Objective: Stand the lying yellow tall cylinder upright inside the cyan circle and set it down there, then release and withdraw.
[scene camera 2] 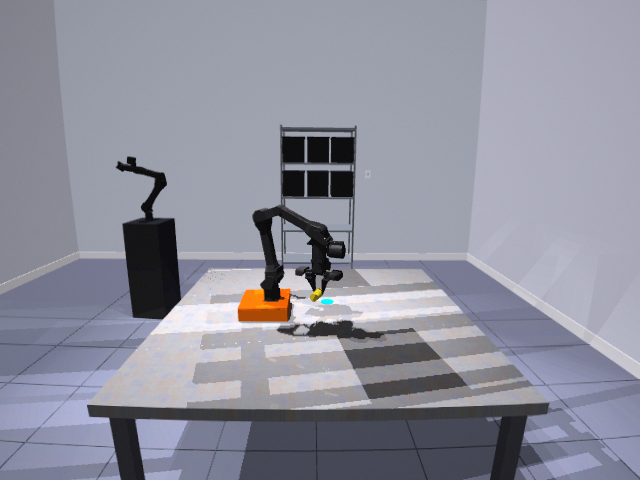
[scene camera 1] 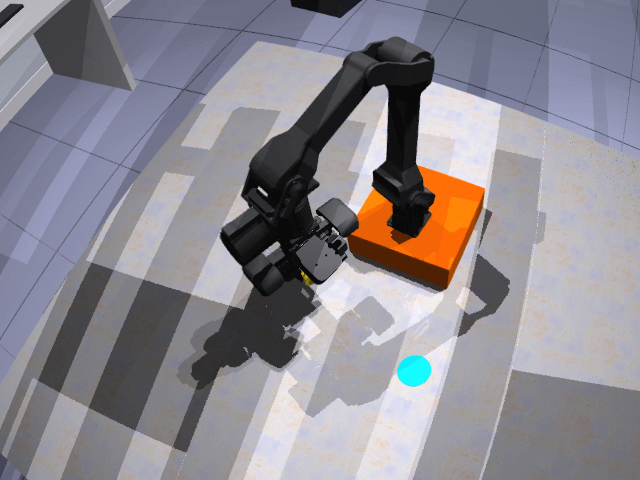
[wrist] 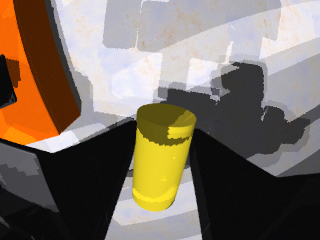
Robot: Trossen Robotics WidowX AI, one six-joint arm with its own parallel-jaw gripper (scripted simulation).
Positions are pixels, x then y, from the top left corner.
Labels:
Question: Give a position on a yellow tall cylinder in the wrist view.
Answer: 164, 132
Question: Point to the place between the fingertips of my gripper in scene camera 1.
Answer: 309, 273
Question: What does my gripper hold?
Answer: A yellow tall cylinder.

